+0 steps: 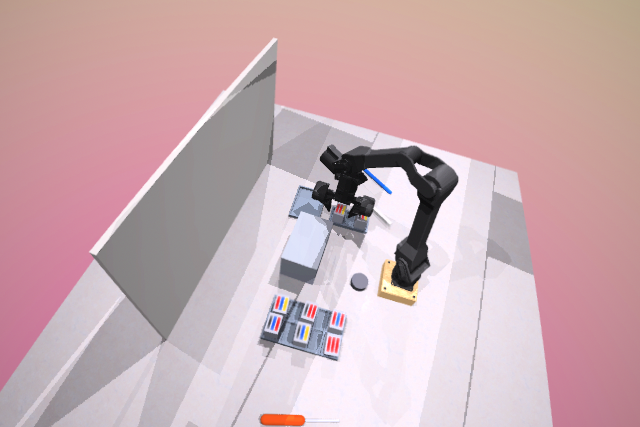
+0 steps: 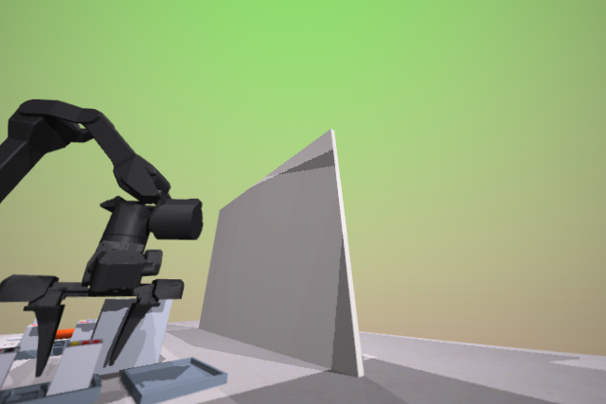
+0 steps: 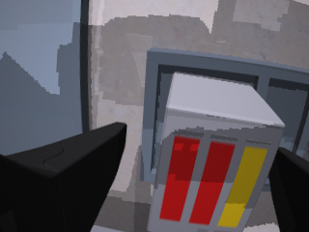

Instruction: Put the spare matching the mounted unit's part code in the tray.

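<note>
Right now my gripper tip is 20 mm below the grey spare block. From my gripper tip the other things lie so: mounted unit 50 mm ahead, 180 mm to the left, 30 mm above; then two-slot holder 40 mm behind, 20 mm below; then tray 110 mm ahead, 10 mm to the right, 20 mm below.
</note>
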